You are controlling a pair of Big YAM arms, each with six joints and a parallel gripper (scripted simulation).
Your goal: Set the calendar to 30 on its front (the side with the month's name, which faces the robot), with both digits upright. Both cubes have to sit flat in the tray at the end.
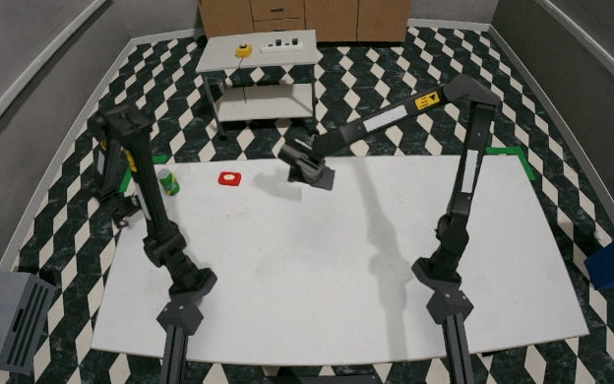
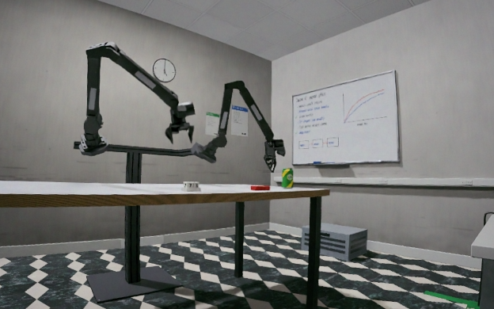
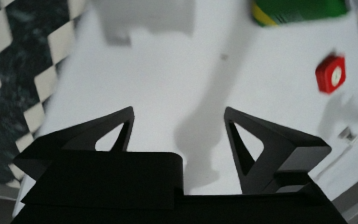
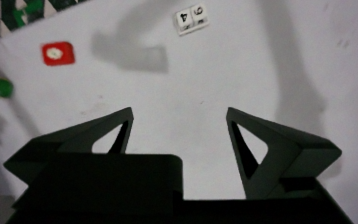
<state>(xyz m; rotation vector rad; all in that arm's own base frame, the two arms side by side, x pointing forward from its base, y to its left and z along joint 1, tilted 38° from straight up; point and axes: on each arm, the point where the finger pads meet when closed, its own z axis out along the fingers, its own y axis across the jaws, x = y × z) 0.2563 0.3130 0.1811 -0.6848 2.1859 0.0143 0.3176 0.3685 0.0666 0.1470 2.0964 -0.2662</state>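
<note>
The flat white tray lies 170 mm ahead of my right hand, 30 mm to the right of it and 220 mm below it. Round my right hand: flat red object: 210 mm ahead, 350 mm to the left, 210 mm below.
</note>
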